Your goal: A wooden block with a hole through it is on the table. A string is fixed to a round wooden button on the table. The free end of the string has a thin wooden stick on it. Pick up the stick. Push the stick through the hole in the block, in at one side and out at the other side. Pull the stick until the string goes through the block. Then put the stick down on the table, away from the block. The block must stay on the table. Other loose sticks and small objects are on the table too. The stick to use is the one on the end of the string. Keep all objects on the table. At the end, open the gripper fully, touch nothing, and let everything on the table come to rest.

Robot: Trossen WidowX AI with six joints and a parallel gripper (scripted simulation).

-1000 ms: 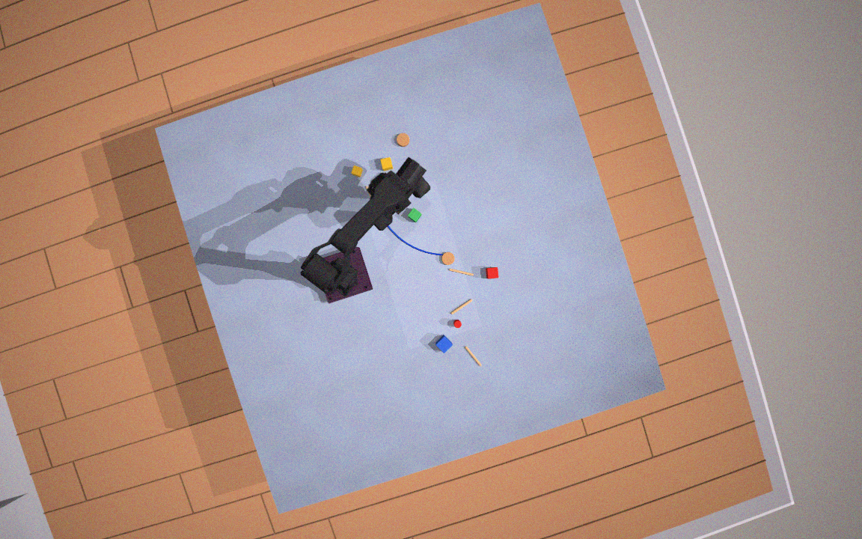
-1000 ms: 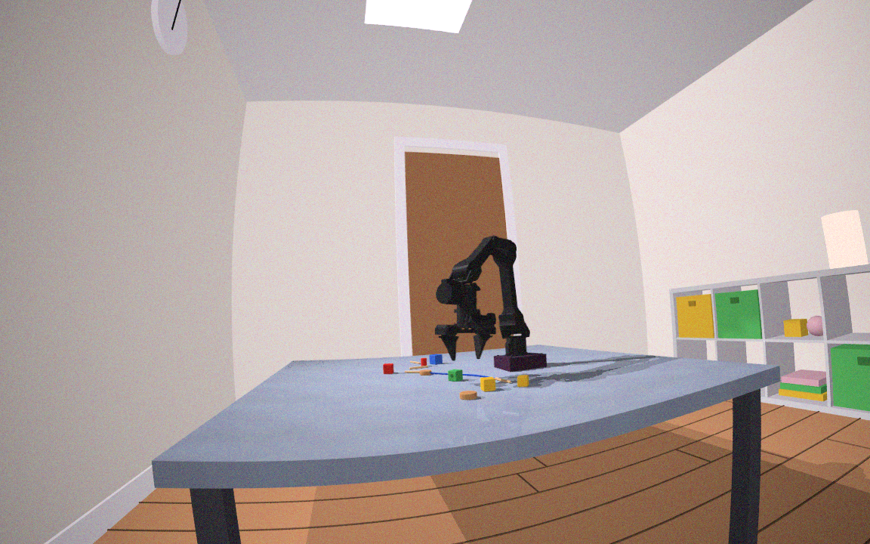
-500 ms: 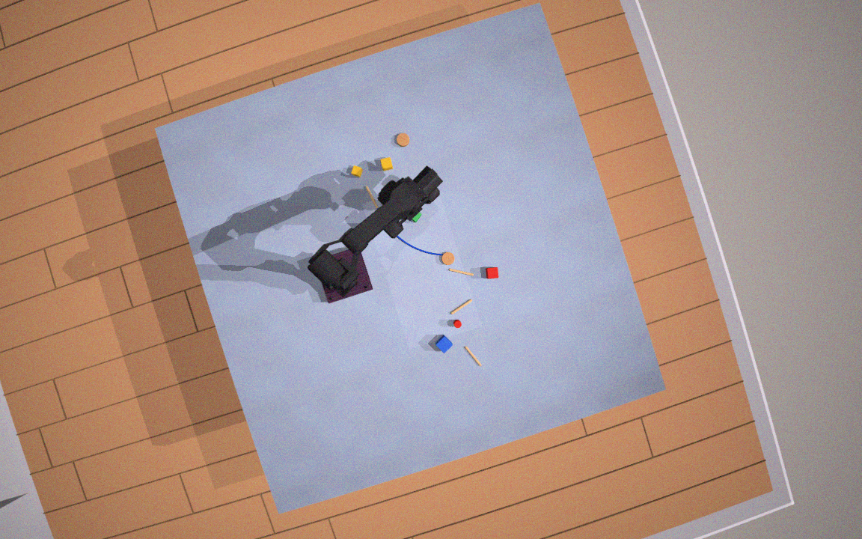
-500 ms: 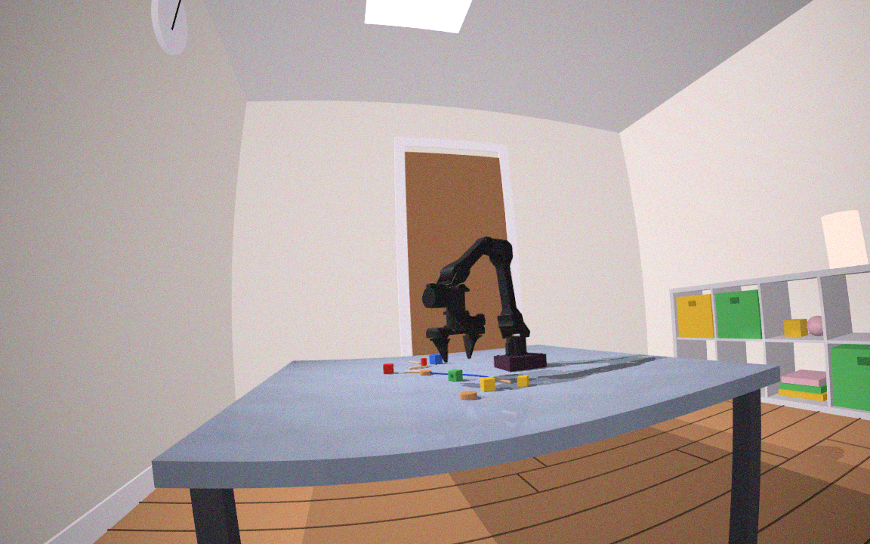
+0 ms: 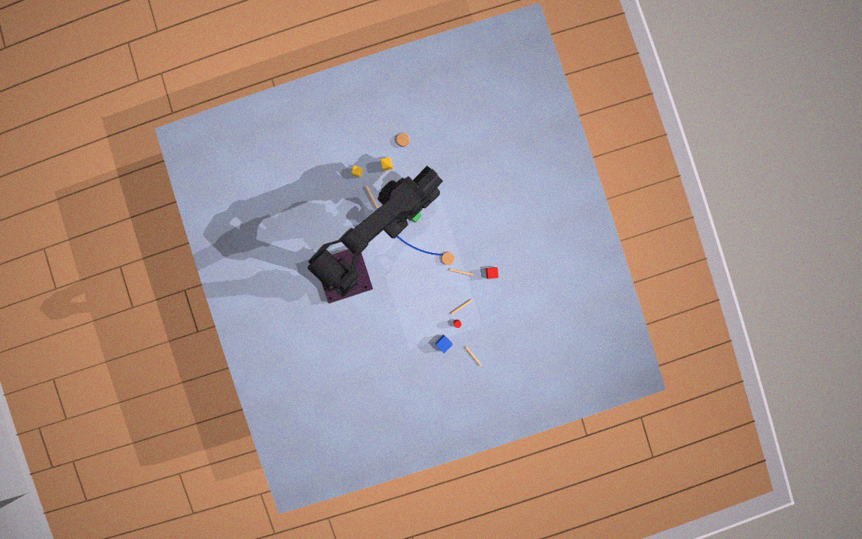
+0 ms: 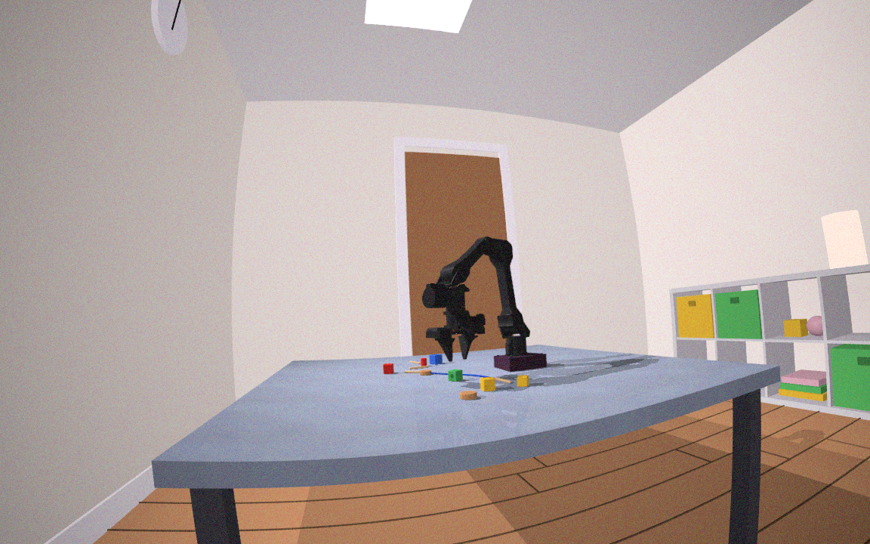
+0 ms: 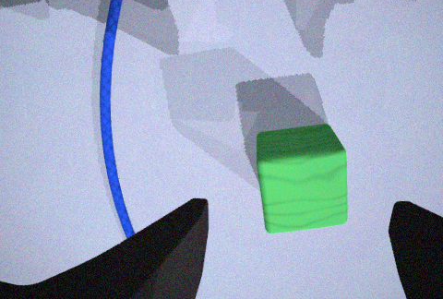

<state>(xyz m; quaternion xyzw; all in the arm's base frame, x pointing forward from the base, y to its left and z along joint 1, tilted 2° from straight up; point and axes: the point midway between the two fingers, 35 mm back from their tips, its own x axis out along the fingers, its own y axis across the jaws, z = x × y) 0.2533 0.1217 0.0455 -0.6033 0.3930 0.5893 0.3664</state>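
Right now my gripper tip is 4 cm above the green block, 1 cm to the left of it and 1 cm short of it. Also, from my gripper tip: red cube 25 cm to the right, 18 cm ahead, 4 cm below; then thin wooden stick 10 cm behind, 8 cm to the left, 6 cm below; then round wooden button 16 cm to the right, 6 cm ahead, 5 cm below.
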